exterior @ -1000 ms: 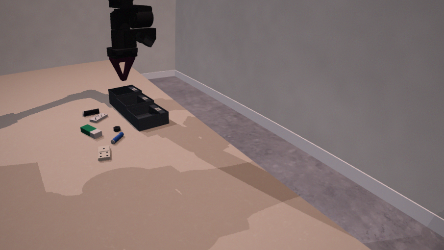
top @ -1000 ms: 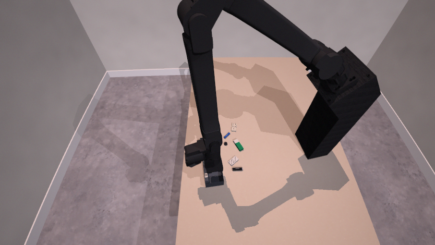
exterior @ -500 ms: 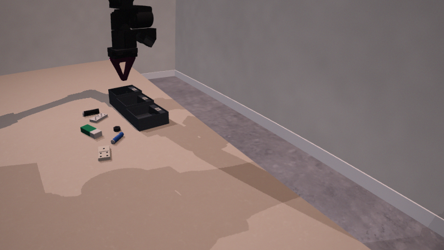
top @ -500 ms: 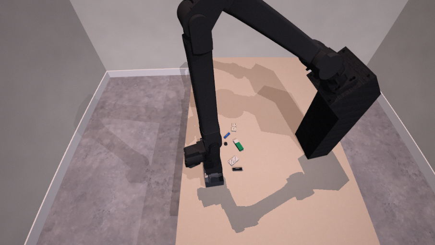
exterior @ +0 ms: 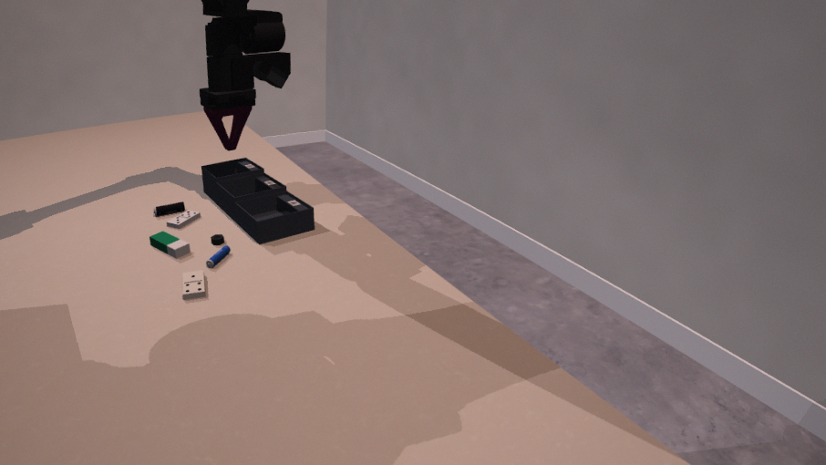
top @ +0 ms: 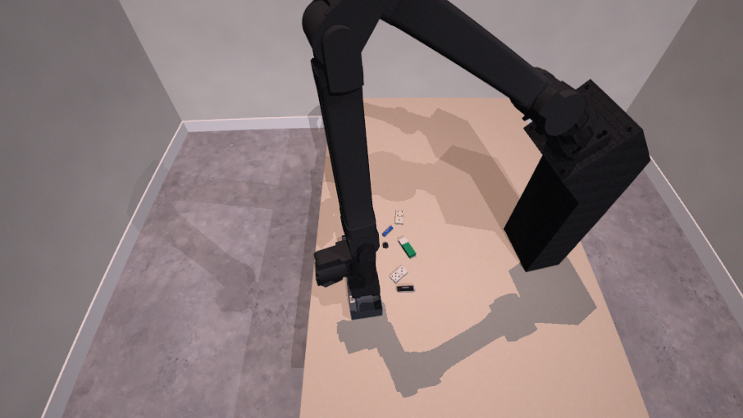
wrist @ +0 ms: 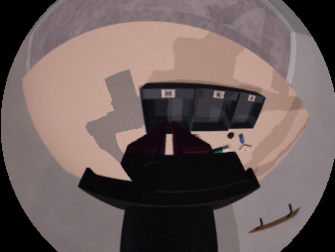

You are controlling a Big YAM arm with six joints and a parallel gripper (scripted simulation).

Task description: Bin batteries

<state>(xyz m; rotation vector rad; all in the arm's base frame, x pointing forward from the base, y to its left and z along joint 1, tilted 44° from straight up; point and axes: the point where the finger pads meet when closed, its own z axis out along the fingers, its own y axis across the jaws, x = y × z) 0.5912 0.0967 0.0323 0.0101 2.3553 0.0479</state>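
My gripper is now 10 cm past the blue battery, 22 cm to the left of it and 8 cm above it. From my hand the other things lie so: black button cell (8 cm behind, 17 cm to the right, 8 cm below); then three joined black bins (8 cm to the right, 6 cm below); then black battery (12 cm behind, 2 cm to the right, 8 cm below).
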